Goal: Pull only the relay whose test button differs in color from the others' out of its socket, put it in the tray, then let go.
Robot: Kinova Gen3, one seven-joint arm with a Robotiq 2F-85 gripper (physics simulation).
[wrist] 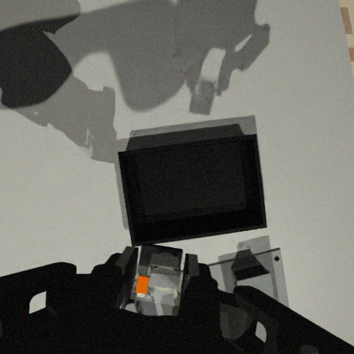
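Observation:
My gripper (159, 265) is shut on a clear-cased relay (165, 282) at the bottom middle of the wrist view. The relay has an orange test button (142, 285) on its left part. The relay is held up between the two black fingers, just below the near edge of the tray in the picture. The black, rectangular, open tray (263, 185) lies on the pale surface in the middle of the view, and no relay shows inside it. The sockets and the other relays do not show in this view; the arm and fingers hide much of the bottom.
A corner of the grey panel (281, 272) with a dark hole and a dark duct end (250, 265) shows at the lower right, partly behind the right finger. Shadows of the arm fall on the pale surface (305, 150) at the upper left and top. A brown-and-cream pattern shows at the top right edge.

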